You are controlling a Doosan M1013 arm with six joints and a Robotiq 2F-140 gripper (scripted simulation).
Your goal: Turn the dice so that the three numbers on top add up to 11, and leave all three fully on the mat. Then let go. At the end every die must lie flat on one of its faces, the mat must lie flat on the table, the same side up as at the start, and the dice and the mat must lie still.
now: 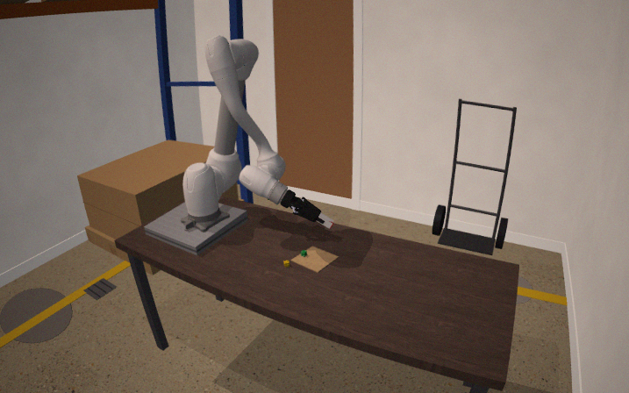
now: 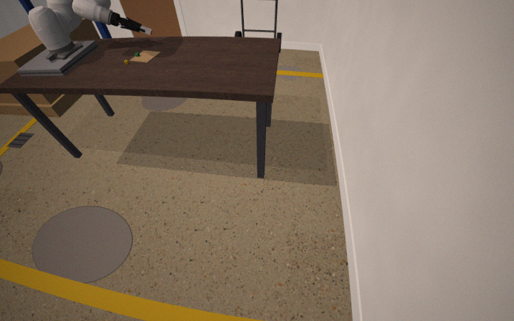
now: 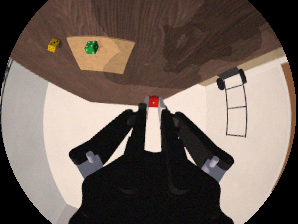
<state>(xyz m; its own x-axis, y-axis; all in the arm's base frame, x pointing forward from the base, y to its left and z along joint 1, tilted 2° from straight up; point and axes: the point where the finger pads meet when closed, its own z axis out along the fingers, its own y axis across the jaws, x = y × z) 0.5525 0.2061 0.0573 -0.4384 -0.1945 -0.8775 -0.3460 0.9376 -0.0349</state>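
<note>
The green die is 2 cm behind my hand, 13 cm to the right of it and 10 cm below it. Round my hand: red die (2 cm ahead, 1 cm to the left, 2 cm below); tan mat (3 cm ahead, 13 cm to the right, 11 cm below); yellow die (4 cm behind, 23 cm to the right, 10 cm below).
</note>
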